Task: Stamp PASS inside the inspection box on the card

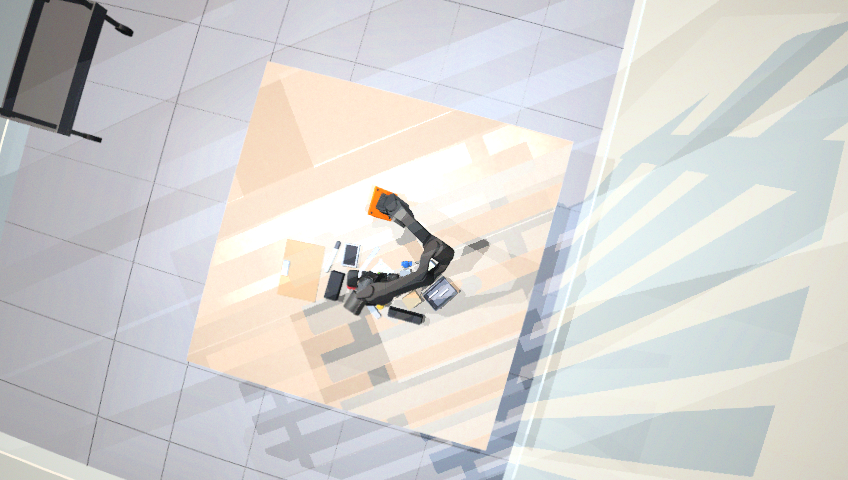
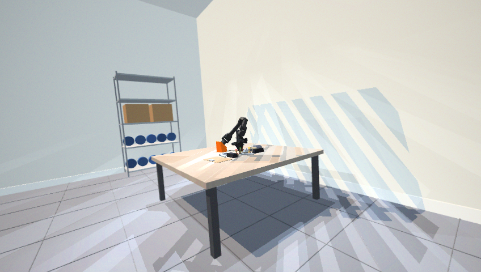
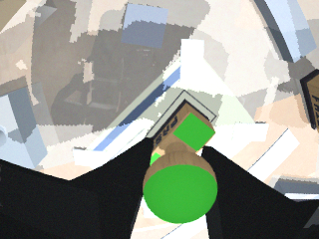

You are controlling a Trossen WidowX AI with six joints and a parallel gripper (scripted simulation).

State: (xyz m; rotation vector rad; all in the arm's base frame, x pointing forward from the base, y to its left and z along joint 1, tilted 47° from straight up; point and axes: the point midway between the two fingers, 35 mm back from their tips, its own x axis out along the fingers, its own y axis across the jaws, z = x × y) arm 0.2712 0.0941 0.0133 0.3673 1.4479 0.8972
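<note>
Now: gripper tip right at the pass stamp. The rest, counted from my gripper tip: ink pad: 4 cm behind, 13 cm to the right, 2 cm below; tan block: 2 cm ahead, 16 cm to the left; card: 1 cm behind, 2 cm below.
</note>
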